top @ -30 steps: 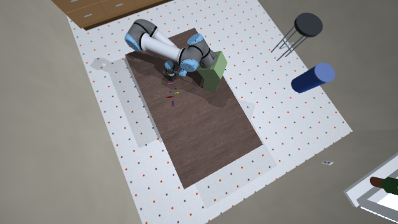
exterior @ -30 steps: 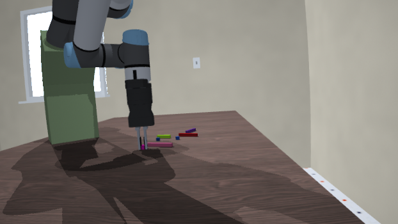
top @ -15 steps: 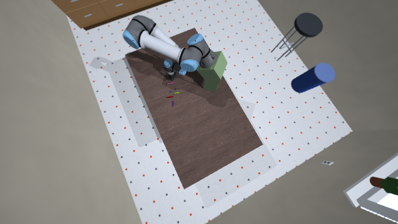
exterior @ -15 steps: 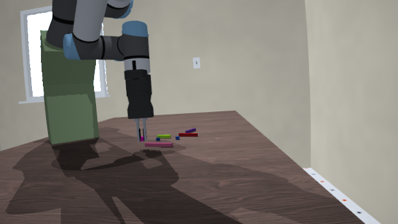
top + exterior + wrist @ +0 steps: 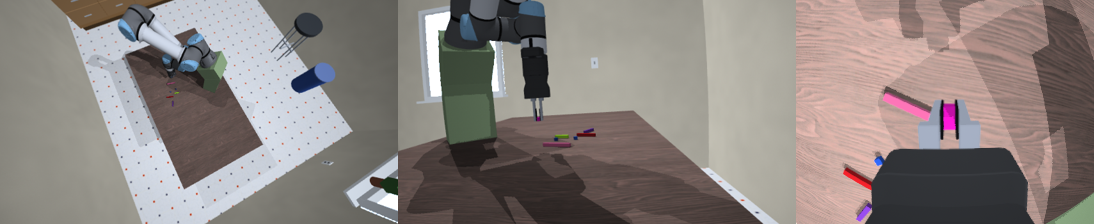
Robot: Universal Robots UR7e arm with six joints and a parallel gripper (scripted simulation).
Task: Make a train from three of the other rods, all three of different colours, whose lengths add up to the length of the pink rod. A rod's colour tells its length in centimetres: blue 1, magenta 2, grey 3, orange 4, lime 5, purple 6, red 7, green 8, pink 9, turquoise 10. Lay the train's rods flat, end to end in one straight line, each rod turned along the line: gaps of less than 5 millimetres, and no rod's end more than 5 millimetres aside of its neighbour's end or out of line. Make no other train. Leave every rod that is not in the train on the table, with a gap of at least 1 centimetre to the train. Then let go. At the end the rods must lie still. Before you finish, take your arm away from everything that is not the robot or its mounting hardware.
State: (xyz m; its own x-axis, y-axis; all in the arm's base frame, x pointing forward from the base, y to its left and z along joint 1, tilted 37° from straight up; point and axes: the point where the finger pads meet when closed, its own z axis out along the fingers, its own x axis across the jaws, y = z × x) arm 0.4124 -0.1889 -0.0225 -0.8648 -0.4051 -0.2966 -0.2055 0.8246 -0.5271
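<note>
My hand is 17 cm to the right of the red rod, 11 cm short of it and 10 cm above it. From my hand the other things lie so: magenta rod (1 cm below); blue rod (11 cm to the left, 10 cm below, 2 cm ahead); pink rod (10 cm below, 4 cm ahead, 3 cm to the left).
</note>
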